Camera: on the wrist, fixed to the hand. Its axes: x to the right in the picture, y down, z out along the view.
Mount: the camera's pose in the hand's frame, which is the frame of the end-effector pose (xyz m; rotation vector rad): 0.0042 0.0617 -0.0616 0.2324 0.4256 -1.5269
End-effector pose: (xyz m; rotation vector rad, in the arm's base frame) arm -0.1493 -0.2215 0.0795 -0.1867 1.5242 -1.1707
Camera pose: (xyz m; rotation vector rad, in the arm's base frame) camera -0.1725 -0.1598 0.0223 1.0444 -1.3735 2.4786
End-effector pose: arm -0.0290 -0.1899 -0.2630 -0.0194 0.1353 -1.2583
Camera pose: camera 0.0238 -0.1712 -0.3300 0.4217 0.3750 -2.7887
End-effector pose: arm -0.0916 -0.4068 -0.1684 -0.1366 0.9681 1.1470
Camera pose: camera -0.1770 -0.4098 -0.1860 -0.7919 0.9847 -0.4188
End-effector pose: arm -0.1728 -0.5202 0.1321 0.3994 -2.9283 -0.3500
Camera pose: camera -0.1799 -0.4764 0.2073 2.2839 -1.6870 -0.0301
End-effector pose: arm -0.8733 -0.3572 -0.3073 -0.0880 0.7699 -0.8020
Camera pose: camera -0.8736 -0.3037 -0.3762 -0.3191 0.9400 -2.4091
